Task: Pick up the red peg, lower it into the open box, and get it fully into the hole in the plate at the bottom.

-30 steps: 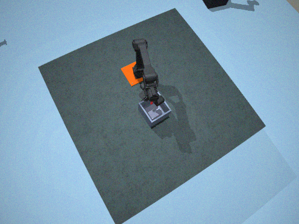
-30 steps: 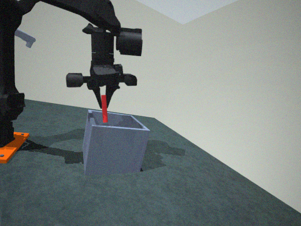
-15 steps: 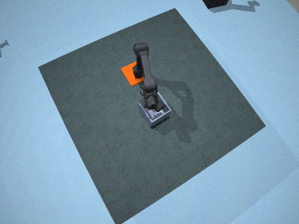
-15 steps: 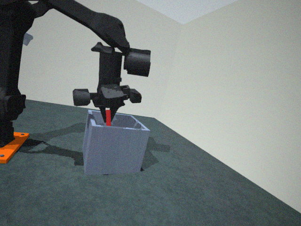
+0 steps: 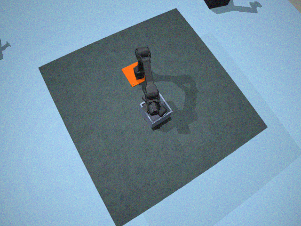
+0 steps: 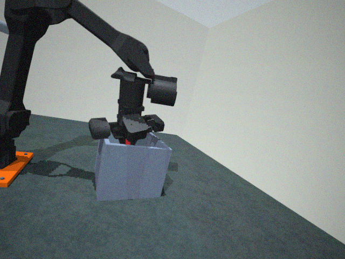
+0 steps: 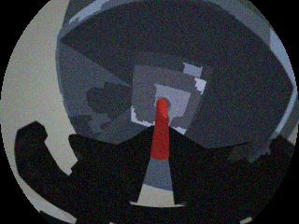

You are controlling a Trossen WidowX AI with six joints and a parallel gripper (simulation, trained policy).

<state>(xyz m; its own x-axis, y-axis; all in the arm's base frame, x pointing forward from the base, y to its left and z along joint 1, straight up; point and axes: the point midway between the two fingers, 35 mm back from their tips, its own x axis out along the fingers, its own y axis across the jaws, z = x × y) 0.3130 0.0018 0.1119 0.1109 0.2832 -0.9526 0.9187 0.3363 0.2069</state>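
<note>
My gripper tip is 10 mm to the left of the red peg. From my gripper tip the other things lie so: grey plate: 40 mm below, 10 mm to the right, 10 mm ahead.
</note>
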